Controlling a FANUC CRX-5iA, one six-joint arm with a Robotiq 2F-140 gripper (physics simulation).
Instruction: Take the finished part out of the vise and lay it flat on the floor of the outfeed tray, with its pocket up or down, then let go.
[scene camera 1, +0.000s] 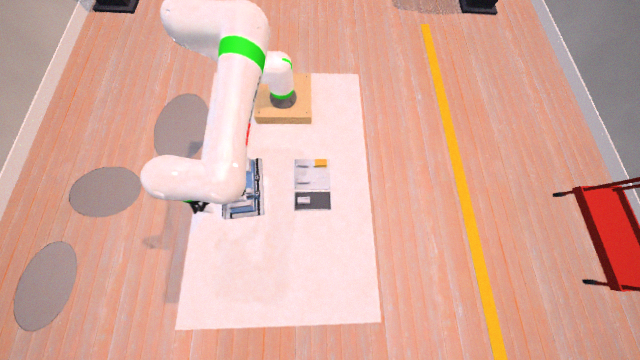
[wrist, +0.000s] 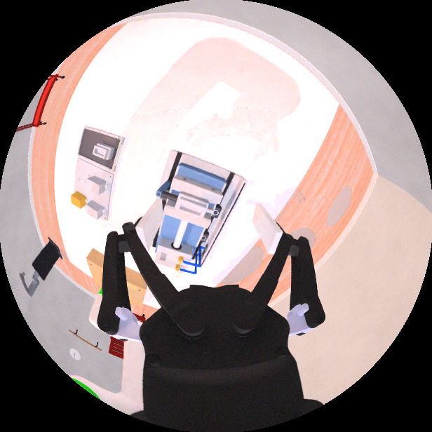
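Seen in the pictures: arm's base, link origin: (scene camera 1: 283, 98).
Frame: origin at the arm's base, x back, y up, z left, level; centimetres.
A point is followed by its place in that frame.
Note:
The finished part (wrist: 193, 206), a pale block with a rectangular pocket facing up, sits between the jaws of the vise (wrist: 202, 176) (scene camera 1: 244, 208) @[x -62.0, y -0.4, z -14.0 cm]. In scene camera 1 the arm hides much of the vise, and the part cannot be made out. My gripper (wrist: 208, 210) (scene camera 1: 200, 206) is open and empty, above the vise and off to one side. In the wrist view its left fingertip overlaps the vise's left edge, and the right one is well outside its right edge. A tray with a dark floor (wrist: 91, 138) (scene camera 1: 320, 201) @[x -56.8, y -5.8, z 21.9 cm] holds another pocketed part (wrist: 103, 151) (scene camera 1: 303, 200) @[x -56.8, y -3.7, z 13.3 cm].
A light grey tray (wrist: 86, 169) (scene camera 1: 320, 181) @[x -46.2, y -5.6, z 21.7 cm] with grey blocks and a yellow block (wrist: 78, 200) (scene camera 1: 320, 163) @[x -37.6, y -1.9, z 21.4 cm] adjoins the dark-floored one. Blue bent hoses (wrist: 199, 257) with yellow ends are at the vise's near end. A wooden base (scene camera 1: 282, 120) @[x -12.6, y -2.7, z 0.0 cm] carries the arm. A red cart (scene camera 1: 612, 235) stands far right.

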